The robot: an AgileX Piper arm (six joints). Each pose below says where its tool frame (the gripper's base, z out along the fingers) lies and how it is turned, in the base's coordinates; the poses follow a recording.
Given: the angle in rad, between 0 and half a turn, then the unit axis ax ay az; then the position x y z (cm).
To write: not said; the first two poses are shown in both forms.
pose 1, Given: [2.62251 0.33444 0.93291 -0.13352 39.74 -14.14 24.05]
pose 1, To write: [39.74 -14.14 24.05 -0.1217 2.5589 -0.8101]
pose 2, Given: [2.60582 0.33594 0.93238 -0.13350 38.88 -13.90 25.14]
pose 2, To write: [38.88 -13.90 25.14 -0.1069 2.5441 -0.7985]
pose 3, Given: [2.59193 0.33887 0.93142 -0.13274 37.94 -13.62 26.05]
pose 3, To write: [37.94 -13.62 26.05 -0.0911 2.5323 -0.7889]
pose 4, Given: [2.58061 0.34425 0.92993 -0.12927 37.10 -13.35 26.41]
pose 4, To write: [37.10 -13.35 26.41 -0.0672 2.5250 -0.7763]
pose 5, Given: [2.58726 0.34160 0.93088 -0.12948 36.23 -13.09 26.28]
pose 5, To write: [36.23 -13.09 26.28 -0.0754 2.5309 -0.7788]
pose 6, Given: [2.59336 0.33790 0.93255 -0.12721 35.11 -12.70 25.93]
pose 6, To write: [35.11 -12.70 25.93 -0.0772 2.5383 -0.7725]
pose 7, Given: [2.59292 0.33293 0.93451 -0.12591 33.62 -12.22 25.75]
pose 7, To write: [33.62 -12.22 25.75 -0.0784 2.5389 -0.7629]
